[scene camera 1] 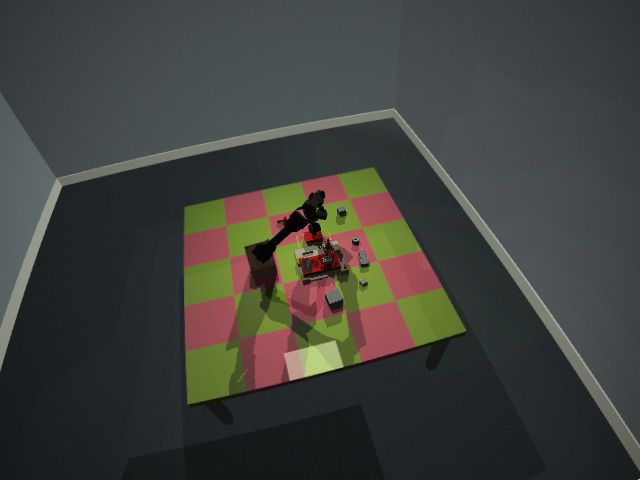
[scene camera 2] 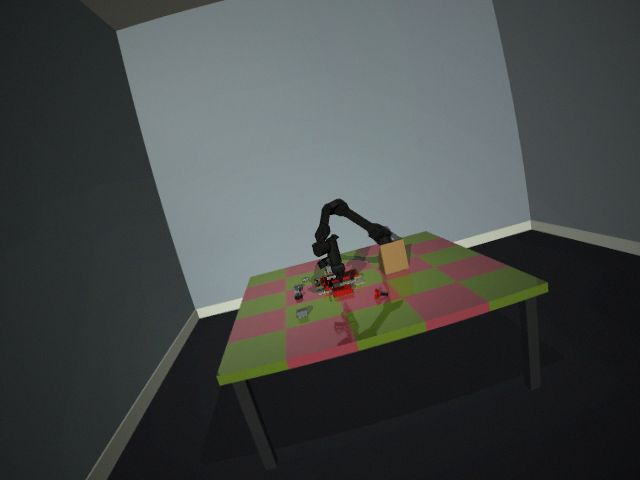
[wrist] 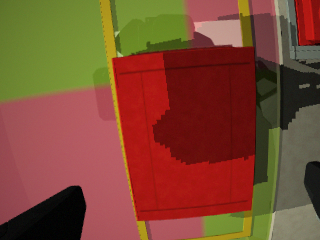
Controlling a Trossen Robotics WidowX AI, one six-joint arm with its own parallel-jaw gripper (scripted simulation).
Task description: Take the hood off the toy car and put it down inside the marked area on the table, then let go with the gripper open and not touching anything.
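Observation:
My gripper (wrist: 198, 188) is open and holds nothing. A red hood (wrist: 188, 117) is there for me to see too.

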